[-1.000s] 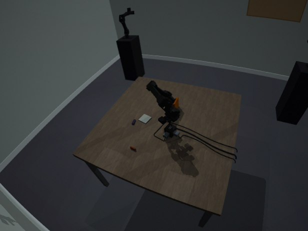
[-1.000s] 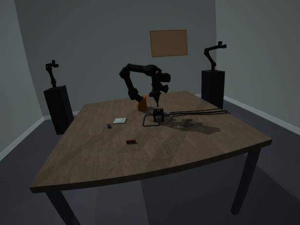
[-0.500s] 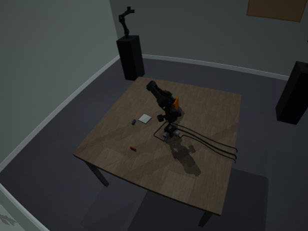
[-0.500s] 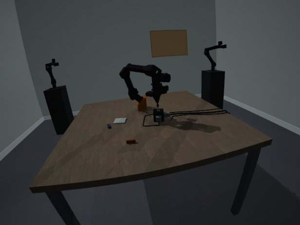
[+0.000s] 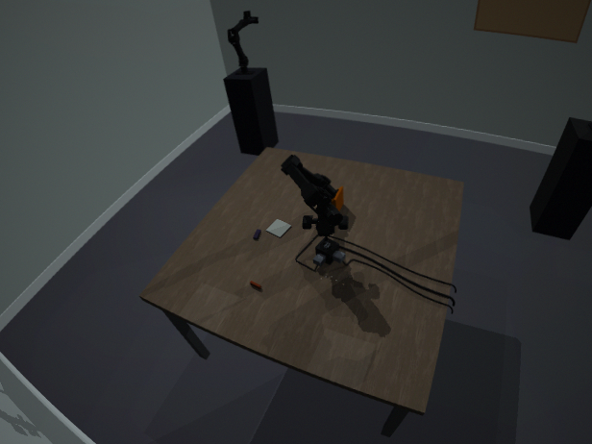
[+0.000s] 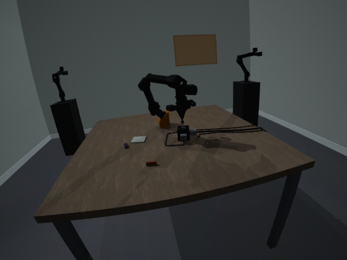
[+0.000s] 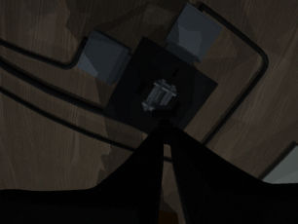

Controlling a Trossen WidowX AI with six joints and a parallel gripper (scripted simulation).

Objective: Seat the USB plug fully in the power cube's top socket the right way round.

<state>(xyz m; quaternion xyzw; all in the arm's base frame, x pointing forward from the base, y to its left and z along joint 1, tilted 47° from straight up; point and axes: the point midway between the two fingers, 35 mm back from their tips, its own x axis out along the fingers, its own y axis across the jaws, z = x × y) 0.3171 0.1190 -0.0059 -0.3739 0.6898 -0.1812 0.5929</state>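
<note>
The USB plug lies 20 mm below my gripper tip. From my gripper tip the other things lie so: USB socket: 70 mm below; then red piece: 270 mm ahead, 230 mm to the right, 130 mm below; then white pad: 90 mm behind, 300 mm to the right, 130 mm below.
</note>
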